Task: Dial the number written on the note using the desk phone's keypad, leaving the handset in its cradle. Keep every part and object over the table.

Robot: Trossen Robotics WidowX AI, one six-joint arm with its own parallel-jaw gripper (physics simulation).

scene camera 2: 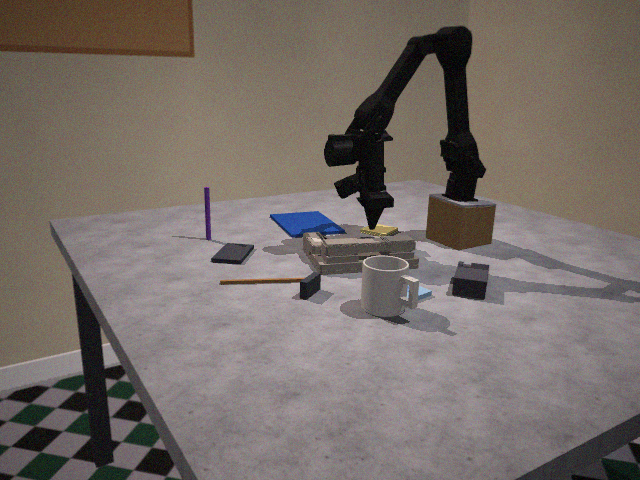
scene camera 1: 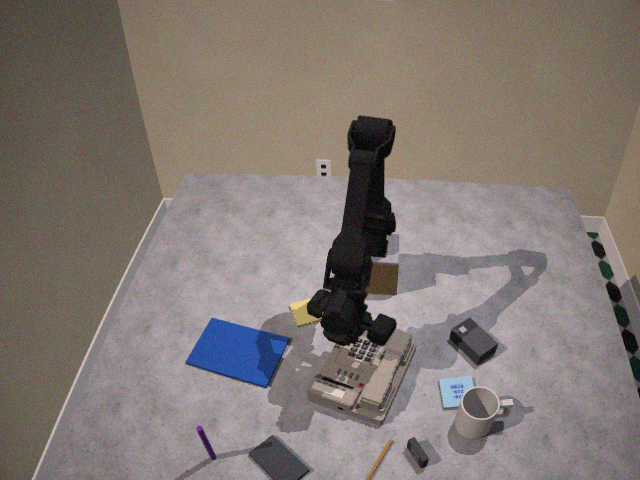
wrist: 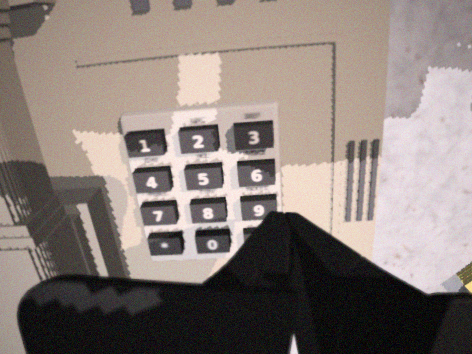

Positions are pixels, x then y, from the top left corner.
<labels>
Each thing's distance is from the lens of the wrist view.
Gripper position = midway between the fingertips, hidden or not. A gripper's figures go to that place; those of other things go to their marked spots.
my gripper (wrist: 281,225): 11 cm
beige desk phone (wrist: 79,73): 14 cm
keypad (wrist: 223,115): 12 cm
</labels>
